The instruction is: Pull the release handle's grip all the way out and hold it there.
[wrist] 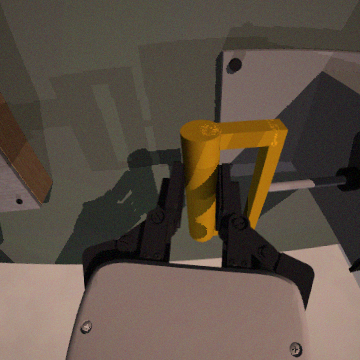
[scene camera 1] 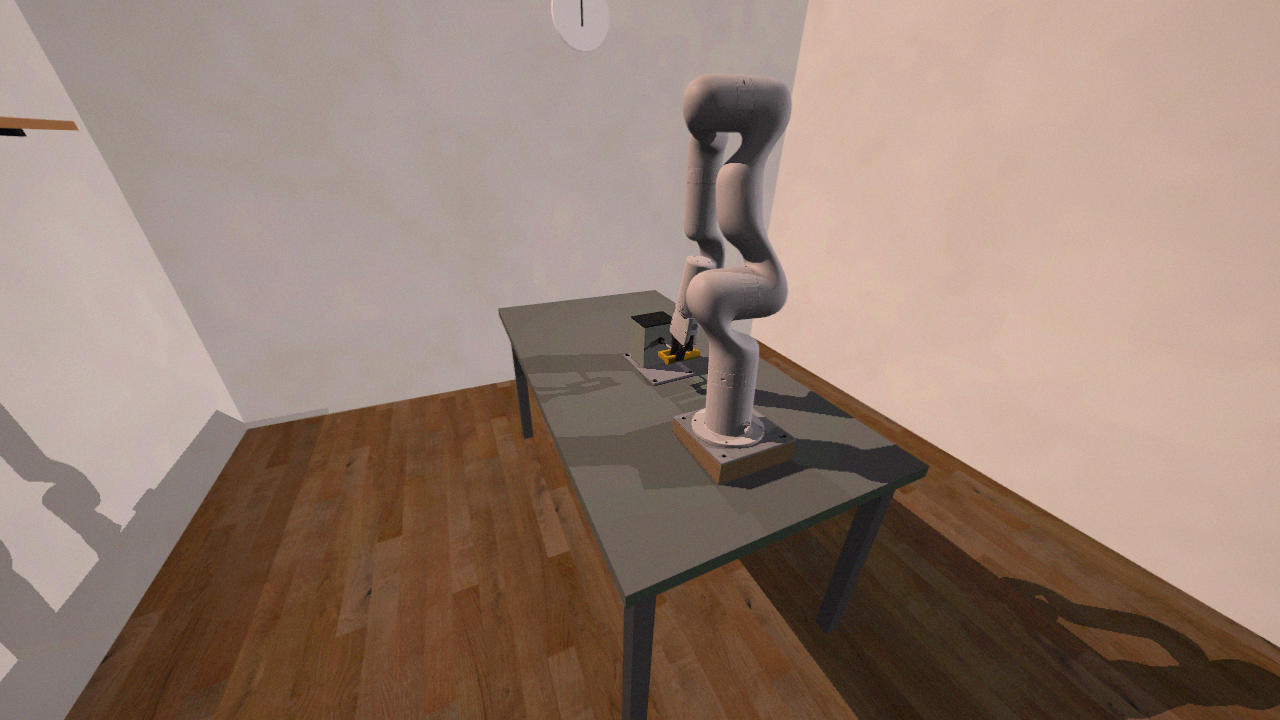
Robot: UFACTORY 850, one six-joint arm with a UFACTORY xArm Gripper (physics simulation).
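Note:
The release handle's yellow grip (scene camera 1: 665,357) (wrist: 201,170) is a thick round bar joined by two arms to a back bar. In the wrist view a thin pale rod (wrist: 292,185) runs from the back bar to a black collar (wrist: 348,178) at the housing on the right, and a length of it shows. My gripper (scene camera 1: 681,356) (wrist: 200,174) is shut on the round bar, one black finger on each side, one of them inside the yellow loop. The lower part of the loop is partly hidden behind the right finger.
The handle's housing (scene camera 1: 637,343) is a box with a black top on a light base plate (scene camera 1: 660,377) (wrist: 260,80) with dark bolts. The arm's wooden base block (scene camera 1: 733,467) (wrist: 25,157) stands on the grey-green table (scene camera 1: 608,501), nearer the front edge.

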